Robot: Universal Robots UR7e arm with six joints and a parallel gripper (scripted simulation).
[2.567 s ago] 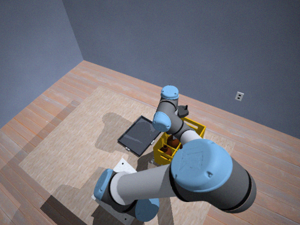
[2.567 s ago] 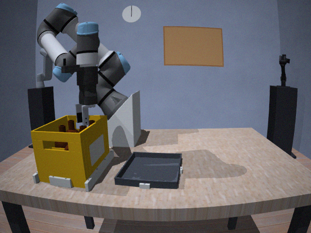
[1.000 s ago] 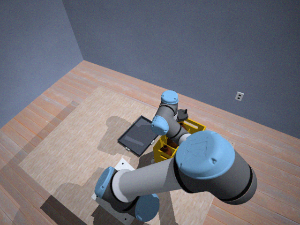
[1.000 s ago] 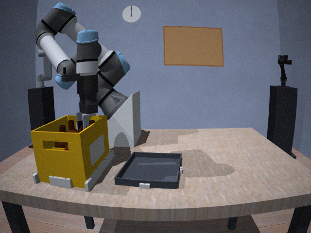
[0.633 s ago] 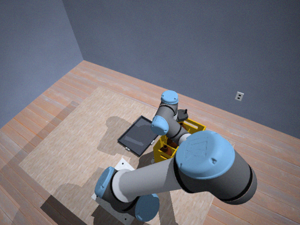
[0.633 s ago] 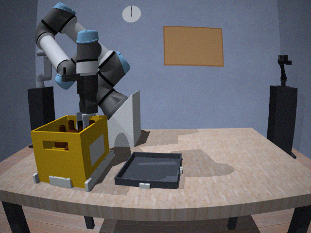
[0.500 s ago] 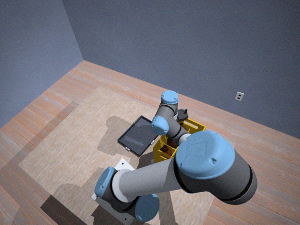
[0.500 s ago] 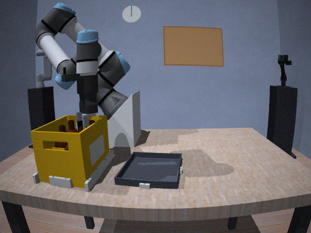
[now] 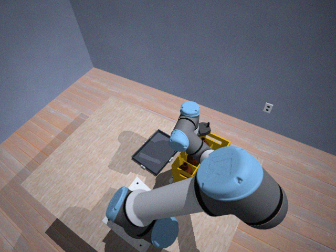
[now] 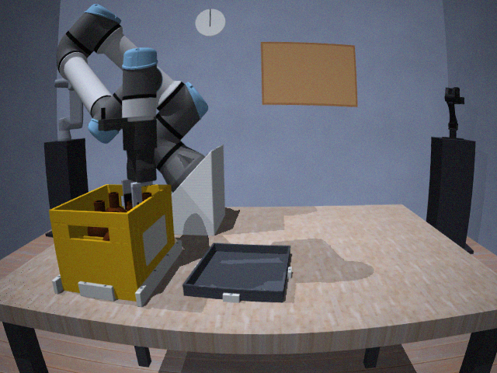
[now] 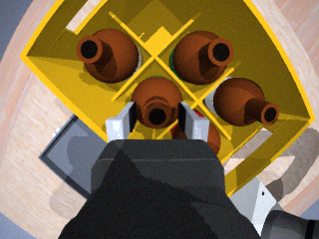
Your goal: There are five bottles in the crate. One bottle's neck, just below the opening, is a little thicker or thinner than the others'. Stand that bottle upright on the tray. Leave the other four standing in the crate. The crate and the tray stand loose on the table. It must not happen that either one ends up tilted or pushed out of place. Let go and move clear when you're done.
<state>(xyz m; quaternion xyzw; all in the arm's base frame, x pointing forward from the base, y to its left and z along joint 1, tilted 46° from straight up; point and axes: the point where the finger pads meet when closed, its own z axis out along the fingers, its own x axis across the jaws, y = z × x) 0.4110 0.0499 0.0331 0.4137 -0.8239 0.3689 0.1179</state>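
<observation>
The yellow crate is 80 mm below my hand, 40 mm to the right of it and 10 mm ahead of it. Also, from my hand: dark tray: 230 mm to the left, 150 mm below, 50 mm behind; bottle: 90 mm ahead, 70 mm below, 10 mm to the left.
</observation>
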